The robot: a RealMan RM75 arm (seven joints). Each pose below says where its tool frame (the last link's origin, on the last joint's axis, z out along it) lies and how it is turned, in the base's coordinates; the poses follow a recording.
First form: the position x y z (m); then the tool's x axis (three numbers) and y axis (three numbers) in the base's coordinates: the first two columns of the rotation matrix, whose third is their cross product.
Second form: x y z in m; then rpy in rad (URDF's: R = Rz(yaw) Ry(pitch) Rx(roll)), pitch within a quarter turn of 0, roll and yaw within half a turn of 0. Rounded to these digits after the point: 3 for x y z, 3 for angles.
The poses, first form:
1: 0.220 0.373 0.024 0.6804 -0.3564 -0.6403 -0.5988 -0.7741 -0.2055
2: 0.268 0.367 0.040 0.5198 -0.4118 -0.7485 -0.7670 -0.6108 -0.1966
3: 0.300 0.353 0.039 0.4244 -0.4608 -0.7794 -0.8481 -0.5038 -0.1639
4: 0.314 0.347 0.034 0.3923 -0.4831 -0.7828 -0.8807 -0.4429 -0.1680
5: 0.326 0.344 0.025 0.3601 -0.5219 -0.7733 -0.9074 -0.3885 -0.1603
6: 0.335 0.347 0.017 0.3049 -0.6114 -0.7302 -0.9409 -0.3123 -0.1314
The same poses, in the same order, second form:
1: 0.220 0.373 0.024 -2.871 0.695 -0.483
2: 0.268 0.367 0.040 -2.841 0.846 -0.670
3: 0.300 0.353 0.039 -2.877 0.894 -0.826
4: 0.314 0.347 0.034 -2.868 0.899 -0.889
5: 0.326 0.344 0.025 -2.886 0.884 -0.967
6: 0.335 0.347 0.017 -2.948 0.819 -1.108
